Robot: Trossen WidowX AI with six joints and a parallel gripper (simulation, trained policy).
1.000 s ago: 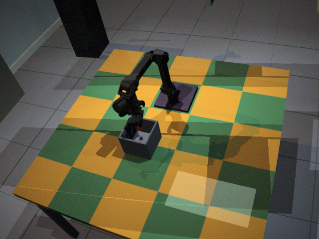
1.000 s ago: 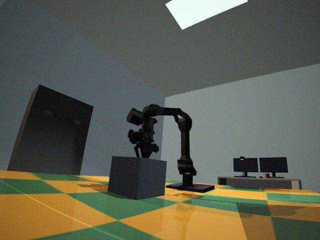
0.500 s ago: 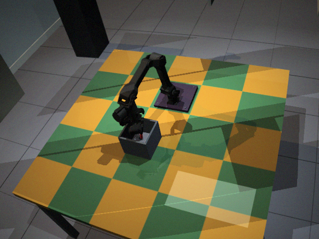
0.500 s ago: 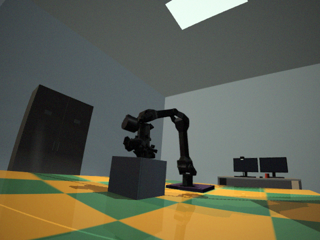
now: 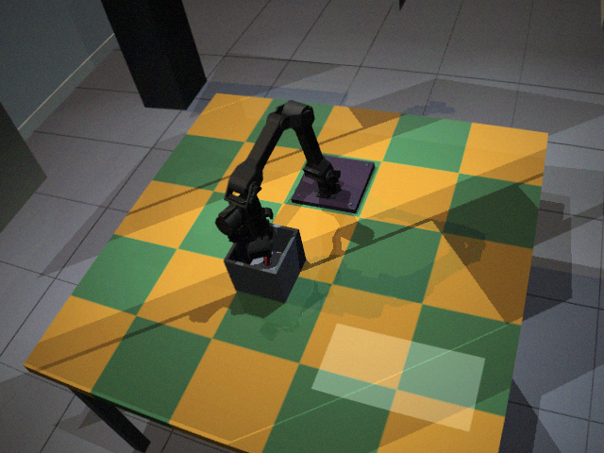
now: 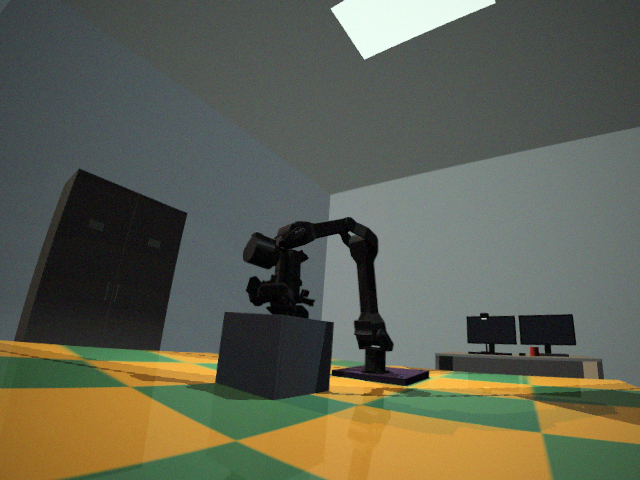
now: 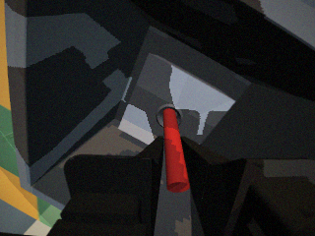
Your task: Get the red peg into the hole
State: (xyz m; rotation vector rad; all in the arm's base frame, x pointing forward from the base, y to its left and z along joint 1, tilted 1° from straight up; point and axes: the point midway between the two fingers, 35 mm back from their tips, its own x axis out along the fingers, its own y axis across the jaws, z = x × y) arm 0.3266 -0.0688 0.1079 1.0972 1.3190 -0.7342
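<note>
The red peg lies 1 cm to the right of my gripper tip. Also, from my gripper tip: grey plate: 4 cm below, 1 cm to the right, 1 cm ahead.
</note>
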